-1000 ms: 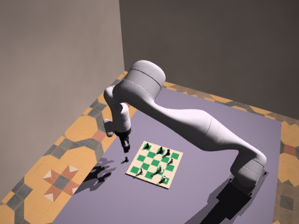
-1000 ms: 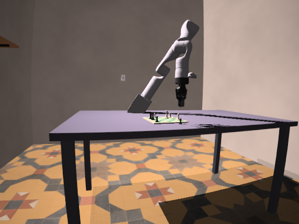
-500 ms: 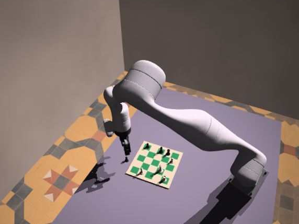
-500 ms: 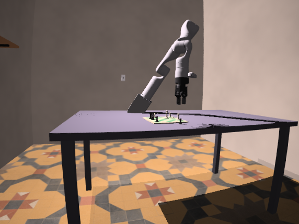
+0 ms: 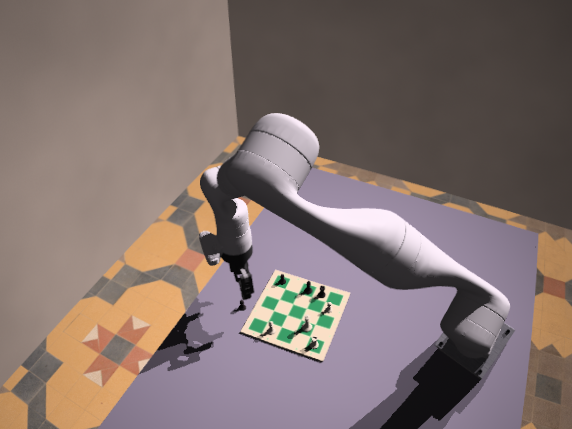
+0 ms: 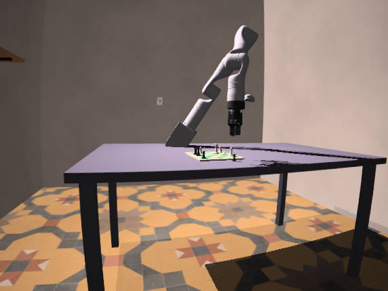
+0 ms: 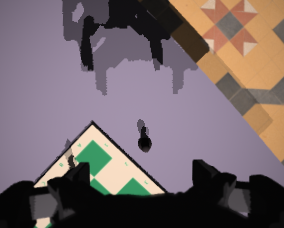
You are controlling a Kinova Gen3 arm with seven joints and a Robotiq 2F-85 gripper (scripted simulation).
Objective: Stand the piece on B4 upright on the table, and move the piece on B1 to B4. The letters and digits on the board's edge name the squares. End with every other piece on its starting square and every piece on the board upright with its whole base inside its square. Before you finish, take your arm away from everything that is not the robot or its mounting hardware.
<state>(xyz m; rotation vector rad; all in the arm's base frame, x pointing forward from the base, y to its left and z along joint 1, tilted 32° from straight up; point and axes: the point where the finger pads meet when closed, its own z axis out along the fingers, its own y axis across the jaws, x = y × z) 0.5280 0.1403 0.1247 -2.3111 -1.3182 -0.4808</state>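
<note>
Right now the white piece is 100 mm behind my hand, 10 mm to the left of it and 90 mm below it. Round my hand: chessboard: 120 mm behind, 80 mm to the right, 110 mm below.
</note>
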